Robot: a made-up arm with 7 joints. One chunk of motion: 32 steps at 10 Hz.
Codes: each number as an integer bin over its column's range. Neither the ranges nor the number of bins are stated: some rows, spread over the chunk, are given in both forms.
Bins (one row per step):
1: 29 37 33 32 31 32
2: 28 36 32 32 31 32
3: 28 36 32 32 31 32
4: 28 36 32 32 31 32
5: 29 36 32 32 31 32
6: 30 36 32 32 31 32
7: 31 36 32 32 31 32
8: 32 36 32 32 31 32
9: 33 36 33 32 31 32
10: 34 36 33 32 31 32
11: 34 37 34 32 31 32
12: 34 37 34 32 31 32
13: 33 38 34 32 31 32
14: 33 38 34 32 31 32
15: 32 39 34 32 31 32
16: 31 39 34 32 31 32
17: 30 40 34 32 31 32
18: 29 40 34 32 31 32
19: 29 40 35 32 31 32
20: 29 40 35 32 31 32
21: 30 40 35 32 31 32
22: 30 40 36 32 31 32
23: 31 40 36 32 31 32
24: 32 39 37 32 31 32
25: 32 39 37 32 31 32
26: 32 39 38 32 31 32
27: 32 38 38 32 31 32
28: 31 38 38 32 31 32
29: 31 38 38 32 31 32
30: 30 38 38 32 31 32
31: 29 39 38 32 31 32
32: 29 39 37 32 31 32
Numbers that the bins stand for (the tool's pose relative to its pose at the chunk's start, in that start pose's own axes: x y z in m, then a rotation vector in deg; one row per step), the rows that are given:
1: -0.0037 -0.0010 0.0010 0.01 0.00 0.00
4: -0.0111 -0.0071 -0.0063 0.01 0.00 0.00
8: 0.0187 -0.0071 -0.0063 0.01 0.00 0.00
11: 0.0337 -0.0010 0.0083 0.01 0.00 0.00
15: 0.0187 0.0114 0.0083 0.01 0.00 0.00
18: -0.0037 0.0176 0.0083 0.01 0.00 0.00
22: 0.0038 0.0176 0.0229 0.01 0.00 0.00
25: 0.0187 0.0114 0.0302 0.01 0.00 0.00
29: 0.0113 0.0052 0.0375 0.01 0.00 0.00
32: -0.0037 0.0114 0.0302 0.01 0.00 0.00
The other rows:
2: -0.0111 -0.0071 -0.0063 0.01 0.00 0.00
3: -0.0111 -0.0071 -0.0063 0.01 0.00 0.00
5: -0.0037 -0.0071 -0.0063 0.01 0.00 0.00
6: 0.0038 -0.0071 -0.0063 0.01 0.00 0.00
7: 0.0113 -0.0071 -0.0063 0.01 0.00 0.00
9: 0.0262 -0.0071 0.0010 0.01 0.00 0.00
10: 0.0337 -0.0071 0.0010 0.01 0.00 0.00
12: 0.0337 -0.0010 0.0083 0.01 0.00 0.00
13: 0.0262 0.0052 0.0083 0.01 0.00 0.00
14: 0.0262 0.0052 0.0083 0.01 0.00 0.00
16: 0.0113 0.0114 0.0083 0.01 0.00 0.00
17: 0.0038 0.0176 0.0083 0.01 0.00 0.00
19: -0.0037 0.0176 0.0156 0.01 0.00 0.00
20: -0.0037 0.0176 0.0156 0.01 0.00 0.00
21: 0.0038 0.0176 0.0156 0.01 0.00 0.00
23: 0.0113 0.0176 0.0229 0.01 0.00 0.00
24: 0.0187 0.0114 0.0302 0.01 0.00 0.00
26: 0.0187 0.0114 0.0375 0.01 0.00 0.00
27: 0.0187 0.0052 0.0375 0.01 0.00 0.00
28: 0.0113 0.0052 0.0375 0.01 0.00 0.00
30: 0.0038 0.0052 0.0375 0.01 0.00 0.00
31: -0.0037 0.0114 0.0375 0.01 0.00 0.00

